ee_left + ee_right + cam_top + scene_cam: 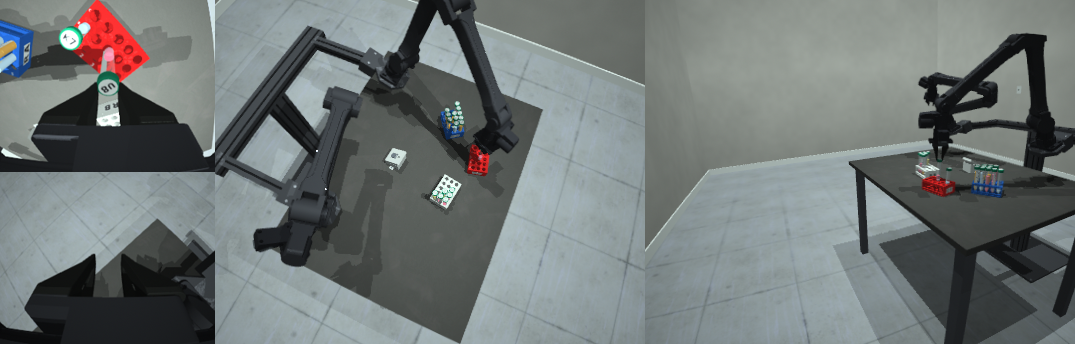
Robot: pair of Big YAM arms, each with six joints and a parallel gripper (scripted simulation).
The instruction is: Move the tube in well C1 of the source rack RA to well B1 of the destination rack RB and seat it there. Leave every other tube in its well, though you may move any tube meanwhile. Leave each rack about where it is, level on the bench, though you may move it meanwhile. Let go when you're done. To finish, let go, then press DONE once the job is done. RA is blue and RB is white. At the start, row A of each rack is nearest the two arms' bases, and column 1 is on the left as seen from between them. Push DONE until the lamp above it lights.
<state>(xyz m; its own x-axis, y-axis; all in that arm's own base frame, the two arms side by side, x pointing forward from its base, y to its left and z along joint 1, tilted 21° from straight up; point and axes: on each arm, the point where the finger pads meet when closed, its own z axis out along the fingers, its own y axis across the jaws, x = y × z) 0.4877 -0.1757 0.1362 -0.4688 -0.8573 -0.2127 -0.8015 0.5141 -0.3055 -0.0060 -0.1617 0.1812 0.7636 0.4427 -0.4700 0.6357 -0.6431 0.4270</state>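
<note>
Now: left hand 6 cm above the tube. Also, from my left hand: white rack RB: 9 cm behind, 20 cm to the right, 13 cm below; then red rack: 1 cm to the left, 13 cm below; then white button box: 36 cm behind, 13 cm to the right, 11 cm below.
</note>
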